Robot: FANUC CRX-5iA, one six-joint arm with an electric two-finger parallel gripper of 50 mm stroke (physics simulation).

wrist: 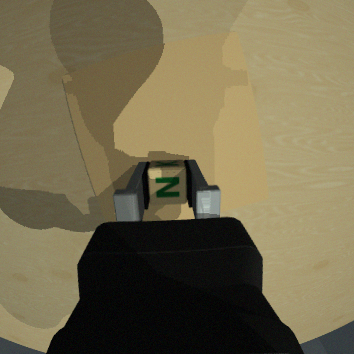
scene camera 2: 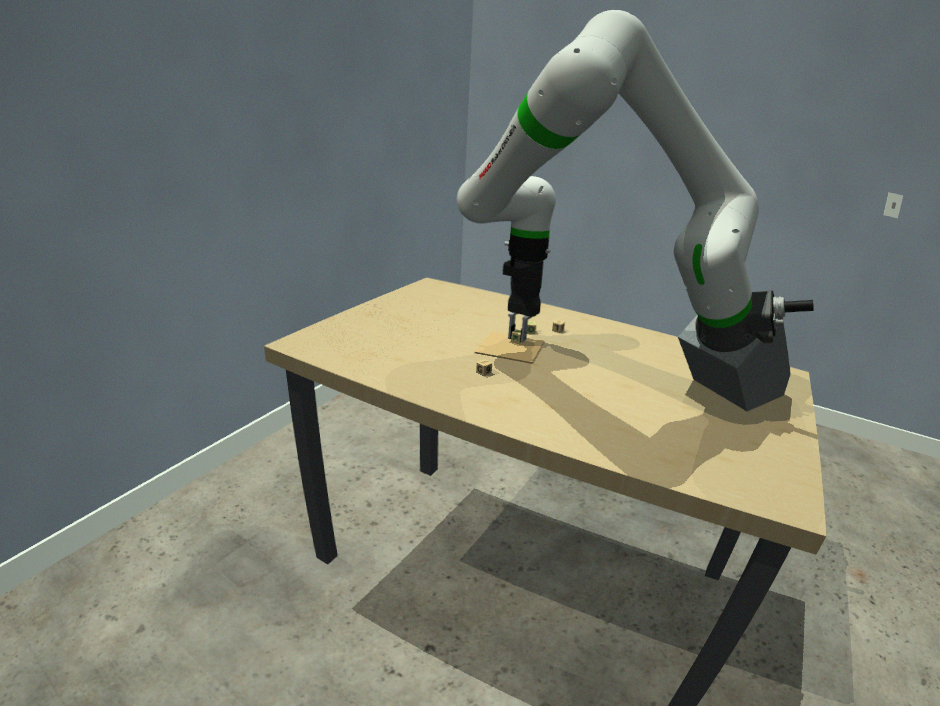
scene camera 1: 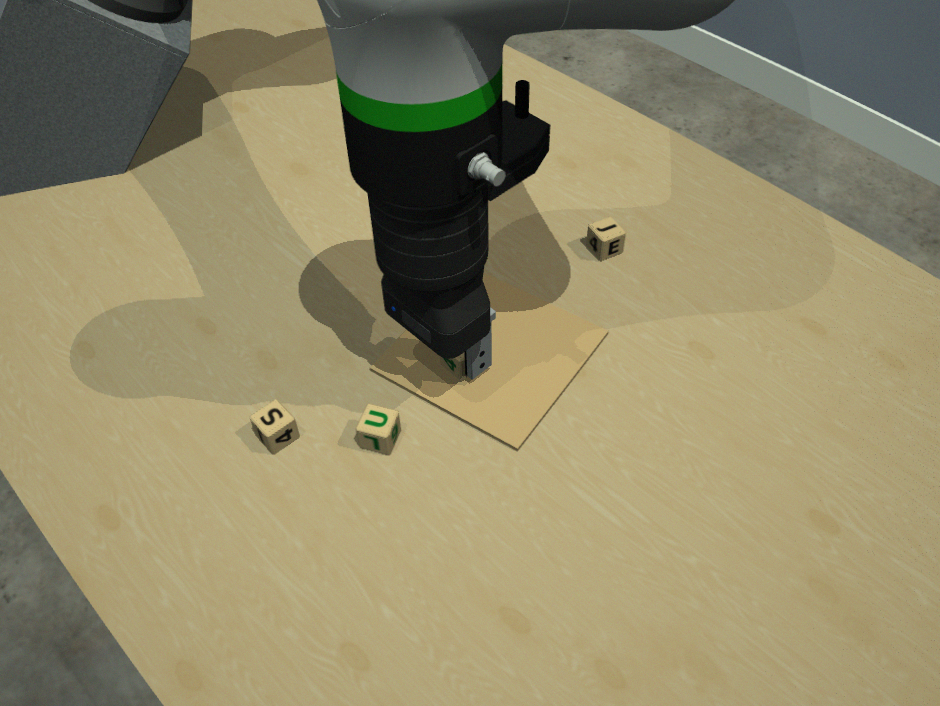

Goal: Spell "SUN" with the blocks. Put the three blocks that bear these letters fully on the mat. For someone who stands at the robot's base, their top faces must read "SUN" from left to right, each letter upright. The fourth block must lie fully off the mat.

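My gripper (scene camera 1: 460, 369) (scene camera 2: 517, 336) (wrist: 166, 174) points down and is shut on the N block (scene camera 1: 452, 364) (wrist: 168, 187), over the mat (scene camera 1: 531, 395) (scene camera 2: 493, 350) (wrist: 195, 75). The green N faces up and looks turned sideways in the wrist view. The block is low over the mat; whether it touches is hard to tell. The U block (scene camera 1: 377, 429) (scene camera 2: 531, 329) lies off the mat, green U up. The S block (scene camera 1: 274, 426) (scene camera 2: 558, 326) lies off the mat beyond it, black S up. The J block (scene camera 1: 605, 239) (scene camera 2: 484, 368) lies off the mat's opposite side, J up.
The wooden table (scene camera 1: 425, 562) (scene camera 2: 425, 379) carries the mat and blocks. The robot's grey base block (scene camera 1: 75, 98) (scene camera 2: 733, 372) stands at one end. The arm's shadows fall across part of the mat and table. Walls stand behind the table.
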